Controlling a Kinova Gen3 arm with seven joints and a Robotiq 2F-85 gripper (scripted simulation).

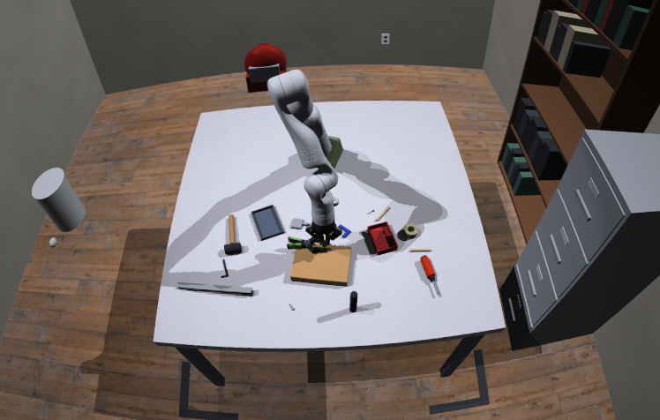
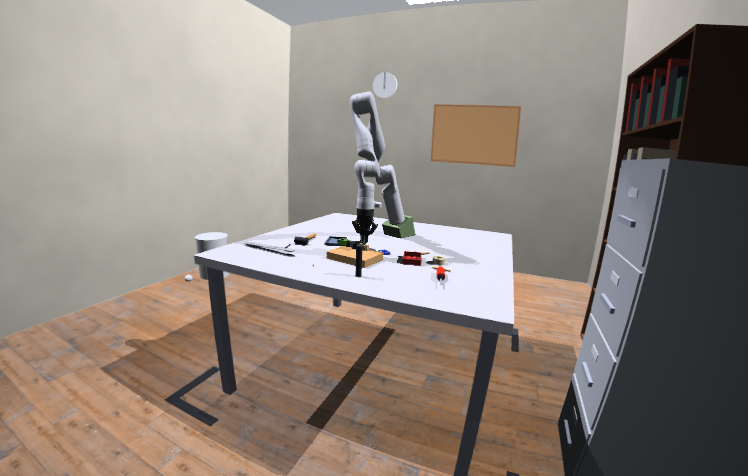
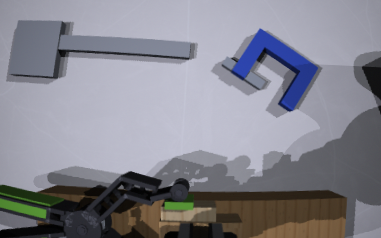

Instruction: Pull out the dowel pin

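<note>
My hand is 2 cm above the round dowel pin. Also, from my hand: grey t-shaped tool (13 cm behind, 7 cm to the right, 7 cm below); then wooden bench board (5 cm ahead, 2 cm to the right, 5 cm below); then wooden block (4 cm below).
</note>
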